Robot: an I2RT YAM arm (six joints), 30 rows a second.
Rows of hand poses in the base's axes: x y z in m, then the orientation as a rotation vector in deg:
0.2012 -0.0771 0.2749 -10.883 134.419 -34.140
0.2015 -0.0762 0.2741 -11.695 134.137 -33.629
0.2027 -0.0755 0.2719 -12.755 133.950 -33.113
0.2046 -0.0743 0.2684 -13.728 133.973 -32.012
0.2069 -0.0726 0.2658 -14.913 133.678 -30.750
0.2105 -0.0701 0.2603 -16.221 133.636 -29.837
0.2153 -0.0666 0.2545 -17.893 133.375 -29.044
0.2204 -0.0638 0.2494 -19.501 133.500 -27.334
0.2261 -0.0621 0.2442 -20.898 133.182 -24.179
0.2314 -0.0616 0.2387 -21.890 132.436 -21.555
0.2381 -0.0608 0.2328 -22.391 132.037 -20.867
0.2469 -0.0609 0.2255 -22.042 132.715 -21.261
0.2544 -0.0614 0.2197 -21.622 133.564 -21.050
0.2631 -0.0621 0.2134 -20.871 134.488 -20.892
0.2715 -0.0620 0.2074 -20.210 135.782 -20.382
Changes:
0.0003 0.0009 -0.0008 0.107 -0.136 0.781
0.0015 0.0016 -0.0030 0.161 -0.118 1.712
0.0034 0.0028 -0.0065 0.682 0.023 2.717
0.0057 0.0045 -0.0091 1.221 -0.090 3.993
0.0093 0.0070 -0.0146 1.507 0.119 5.180
0.0141 0.0105 -0.0204 1.578 0.241 6.630
0.0192 0.0133 -0.0255 2.368 0.652 8.222
0.0249 0.0150 -0.0307 4.205 0.513 10.236
0.0302 0.0155 -0.0362 5.735 -0.063 11.926
0.0369 0.0163 -0.0421 6.049 -0.329 12.588
0.0457 0.0162 -0.0494 5.933 0.231 12.043
0.0532 0.0157 -0.0552 6.291 0.903 11.592
0.0619 0.0150 -0.0615 6.709 1.558 10.883
0.0703 0.0151 -0.0675 7.386 2.577 10.244

